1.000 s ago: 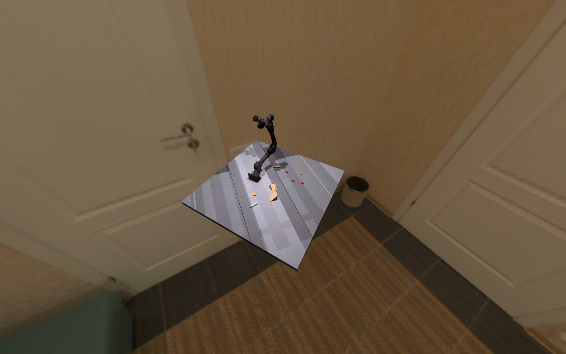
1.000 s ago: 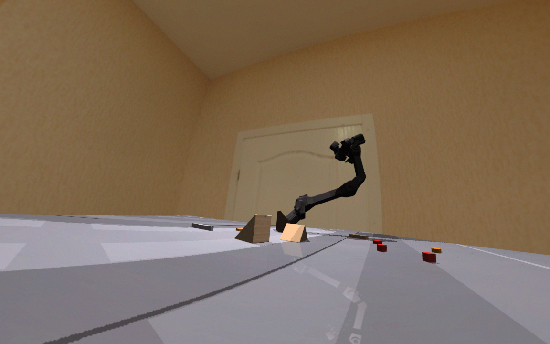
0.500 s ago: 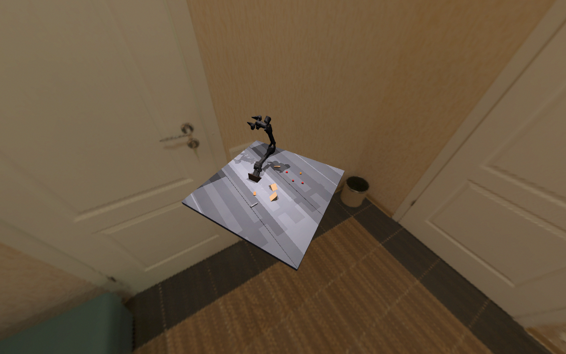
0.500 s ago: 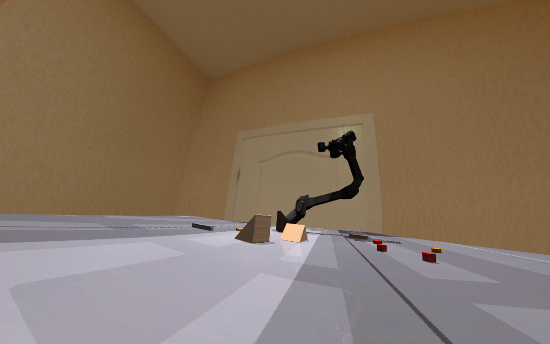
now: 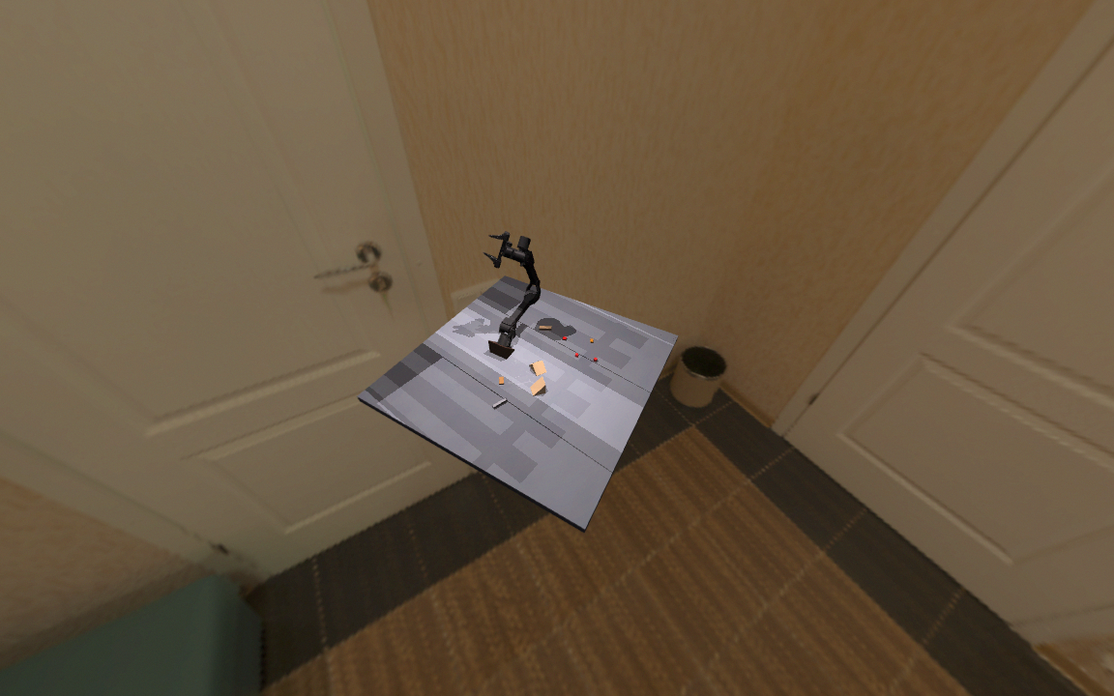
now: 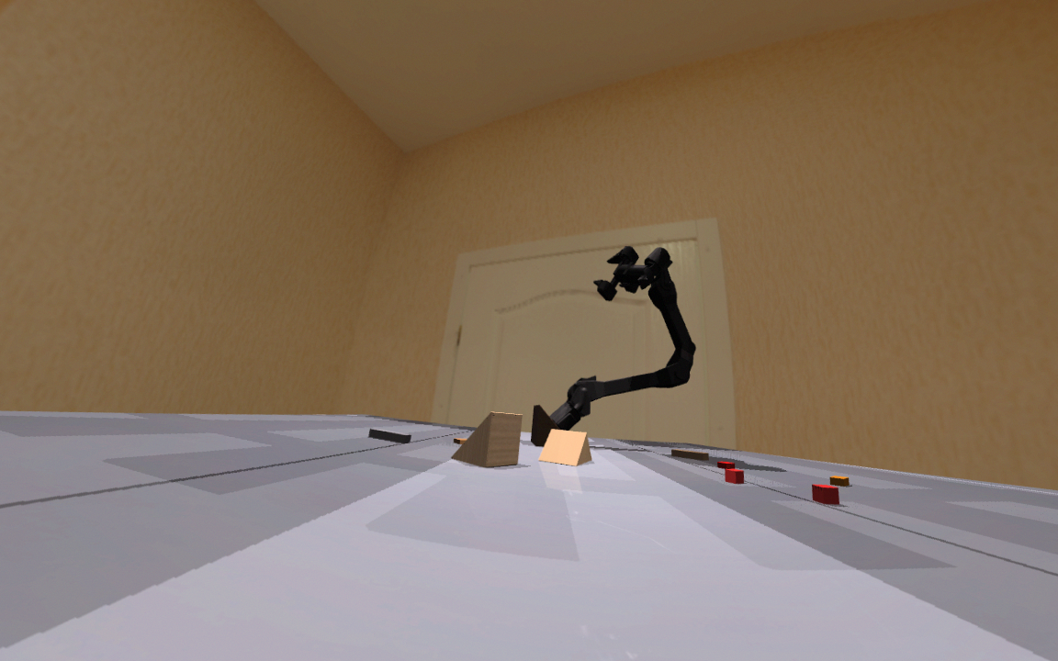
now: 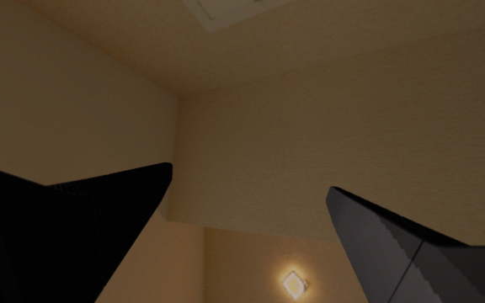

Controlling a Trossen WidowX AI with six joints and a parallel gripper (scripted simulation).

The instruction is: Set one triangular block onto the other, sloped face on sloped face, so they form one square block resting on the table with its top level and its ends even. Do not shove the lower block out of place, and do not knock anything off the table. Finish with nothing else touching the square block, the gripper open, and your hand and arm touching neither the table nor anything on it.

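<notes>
Now: gripper tip 540 mm above the block, 380 mm short of it and 230 mm to the left of it. Also, from my gripper tip: dark bar: 550 mm below, 520 mm to the right, 300 mm ahead; flat tan bar: 550 mm below, 290 mm ahead, 100 mm to the left; orange piece: 590 mm ahead, 560 mm below, 100 mm to the left.
</notes>
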